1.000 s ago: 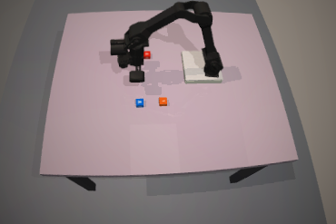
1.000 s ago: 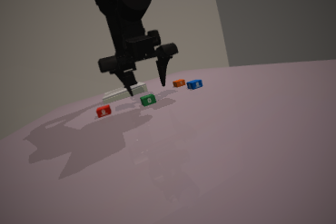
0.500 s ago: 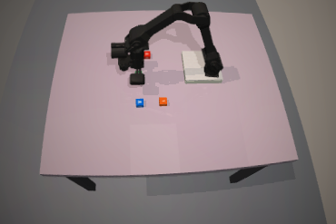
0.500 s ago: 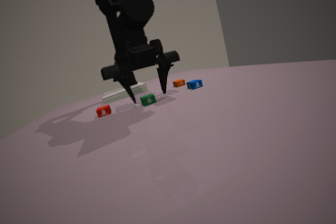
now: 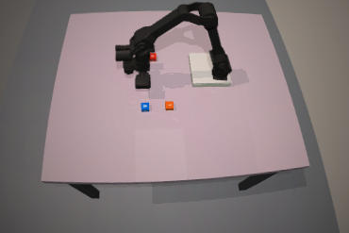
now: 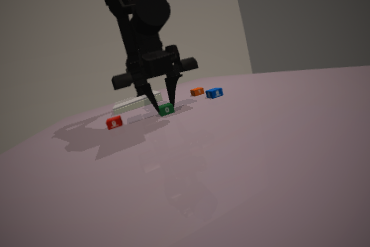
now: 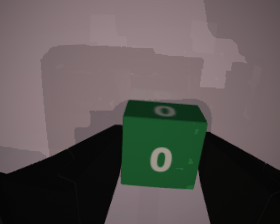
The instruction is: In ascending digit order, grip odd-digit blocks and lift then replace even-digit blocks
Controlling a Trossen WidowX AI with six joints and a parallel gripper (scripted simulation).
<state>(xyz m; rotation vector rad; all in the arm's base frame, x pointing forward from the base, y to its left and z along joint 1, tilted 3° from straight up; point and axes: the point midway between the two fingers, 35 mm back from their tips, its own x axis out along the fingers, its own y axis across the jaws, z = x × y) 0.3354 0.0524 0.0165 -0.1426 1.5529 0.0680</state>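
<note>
Right now my gripper tip is 120 mm to the right of the orange block and 120 mm past it. The rest, counted from my gripper tip: red block: 130 mm to the right, 30 mm behind; then green block: right at my gripper tip; then blue block: 140 mm to the left, 30 mm behind.
</note>
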